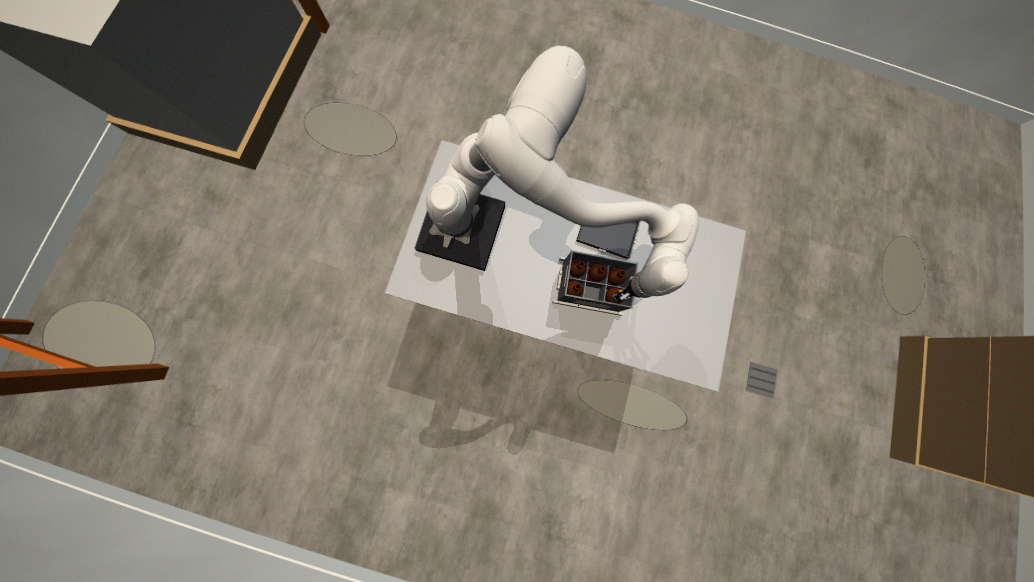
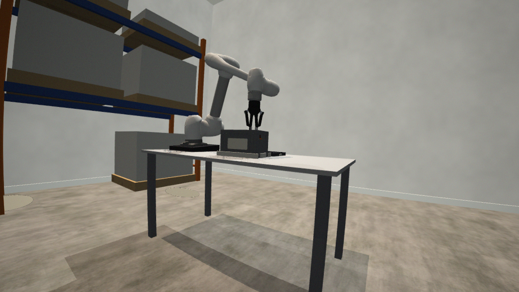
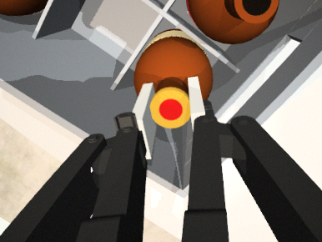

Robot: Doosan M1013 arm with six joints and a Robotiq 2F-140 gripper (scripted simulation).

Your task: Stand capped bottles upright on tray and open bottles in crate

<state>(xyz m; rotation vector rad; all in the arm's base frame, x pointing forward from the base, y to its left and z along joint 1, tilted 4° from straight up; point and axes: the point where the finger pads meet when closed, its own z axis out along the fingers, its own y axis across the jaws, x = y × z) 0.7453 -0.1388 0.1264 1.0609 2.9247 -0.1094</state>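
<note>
The capped bottle lies 7 cm below my hand. Round my hand: open bottle (9 cm to the left, 7 cm below, 1 cm behind); then dark grey crate (9 cm behind, 8 cm below, 4 cm to the left); then flat tray (31 cm to the left, 15 cm below, 7 cm behind).
</note>
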